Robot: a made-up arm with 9 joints.
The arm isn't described. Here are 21 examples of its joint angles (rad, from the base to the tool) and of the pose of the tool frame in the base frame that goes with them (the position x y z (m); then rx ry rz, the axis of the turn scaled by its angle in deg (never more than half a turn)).
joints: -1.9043 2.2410 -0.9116 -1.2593 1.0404 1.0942 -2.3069 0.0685 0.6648
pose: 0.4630 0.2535 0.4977 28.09 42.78 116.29
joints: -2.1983 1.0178 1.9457 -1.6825 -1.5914 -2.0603 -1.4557 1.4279 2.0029
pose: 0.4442 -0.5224 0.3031 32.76 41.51 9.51
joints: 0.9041 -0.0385 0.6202 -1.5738 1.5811 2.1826 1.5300 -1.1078 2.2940
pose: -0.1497 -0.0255 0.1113 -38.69 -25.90 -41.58
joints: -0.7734 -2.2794 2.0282 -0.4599 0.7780 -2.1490 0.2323 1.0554 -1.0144
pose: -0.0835 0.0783 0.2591 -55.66 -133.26 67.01
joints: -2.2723 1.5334 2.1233 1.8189 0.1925 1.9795 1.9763 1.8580 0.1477
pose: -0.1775 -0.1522 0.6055 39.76 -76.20 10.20
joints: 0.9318 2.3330 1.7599 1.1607 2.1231 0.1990 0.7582 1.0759 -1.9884
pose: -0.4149 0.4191 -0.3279 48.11 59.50 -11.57
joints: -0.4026 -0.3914 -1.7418 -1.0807 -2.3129 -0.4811 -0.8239 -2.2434 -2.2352
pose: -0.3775 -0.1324 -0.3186 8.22 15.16 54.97
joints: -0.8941 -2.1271 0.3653 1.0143 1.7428 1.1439 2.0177 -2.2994 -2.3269
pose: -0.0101 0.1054 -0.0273 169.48 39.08 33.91
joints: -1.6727 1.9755 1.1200 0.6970 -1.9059 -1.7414 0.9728 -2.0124 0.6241
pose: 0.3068 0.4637 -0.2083 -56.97 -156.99 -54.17
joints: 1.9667 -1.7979 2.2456 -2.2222 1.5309 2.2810 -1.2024 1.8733 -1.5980
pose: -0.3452 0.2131 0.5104 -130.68 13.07 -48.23
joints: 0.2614 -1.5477 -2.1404 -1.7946 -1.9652 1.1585 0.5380 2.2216 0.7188
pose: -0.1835 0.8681 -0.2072 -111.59 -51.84 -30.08
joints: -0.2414 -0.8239 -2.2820 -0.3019 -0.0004 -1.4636 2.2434 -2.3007 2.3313
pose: -0.1040 -0.2079 -0.3342 -42.69 44.33 -12.81
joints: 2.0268 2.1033 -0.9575 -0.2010 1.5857 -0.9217 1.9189 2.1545 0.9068
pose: -0.3848 0.0553 0.3686 22.95 22.34 -107.20
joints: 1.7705 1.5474 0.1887 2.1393 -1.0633 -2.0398 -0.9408 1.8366 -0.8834
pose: 0.1885 0.3085 -0.2083 77.60 11.47 -7.00
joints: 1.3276 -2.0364 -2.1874 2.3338 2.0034 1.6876 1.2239 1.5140 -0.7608
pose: -0.0077 -0.0650 -0.1563 -49.82 44.04 71.53
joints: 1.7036 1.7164 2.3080 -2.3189 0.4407 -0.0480 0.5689 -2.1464 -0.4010
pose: -0.2098 0.0277 -0.2000 52.50 36.83 150.90
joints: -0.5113 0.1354 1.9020 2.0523 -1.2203 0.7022 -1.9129 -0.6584 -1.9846
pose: 0.5314 -0.6062 -0.0371 37.88 -18.32 -94.35
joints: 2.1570 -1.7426 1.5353 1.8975 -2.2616 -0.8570 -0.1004 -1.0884 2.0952
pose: 0.1255 -0.2299 0.6081 125.86 114.28 -31.01
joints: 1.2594 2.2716 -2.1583 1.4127 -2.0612 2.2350 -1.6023 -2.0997 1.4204
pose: -0.3889 0.2151 0.3819 54.15 -93.71 141.57
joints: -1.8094 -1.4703 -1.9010 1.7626 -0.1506 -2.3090 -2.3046 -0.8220 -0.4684
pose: 0.6090 -0.0632 0.1840 137.67 -34.24 -86.84
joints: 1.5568 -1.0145 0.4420 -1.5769 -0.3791 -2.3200 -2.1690 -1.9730 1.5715
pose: -0.2721 0.3222 0.0638 145.54 -3.23 -73.31
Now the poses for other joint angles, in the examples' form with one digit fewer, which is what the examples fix.
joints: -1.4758 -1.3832 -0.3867 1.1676 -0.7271 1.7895 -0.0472 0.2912 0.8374
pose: 0.316 -0.055 0.215 -123.1 -79.0 -35.7
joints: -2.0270 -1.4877 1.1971 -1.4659 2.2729 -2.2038 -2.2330 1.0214 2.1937
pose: 0.338 0.101 0.037 15.0 -147.4 95.2
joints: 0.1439 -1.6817 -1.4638 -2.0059 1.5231 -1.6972 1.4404 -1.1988 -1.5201
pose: -0.310 0.193 -0.087 52.6 145.2 -13.7
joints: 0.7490 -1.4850 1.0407 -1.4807 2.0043 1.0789 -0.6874 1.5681 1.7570
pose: -0.575 0.255 -0.199 42.3 -140.6 -28.2
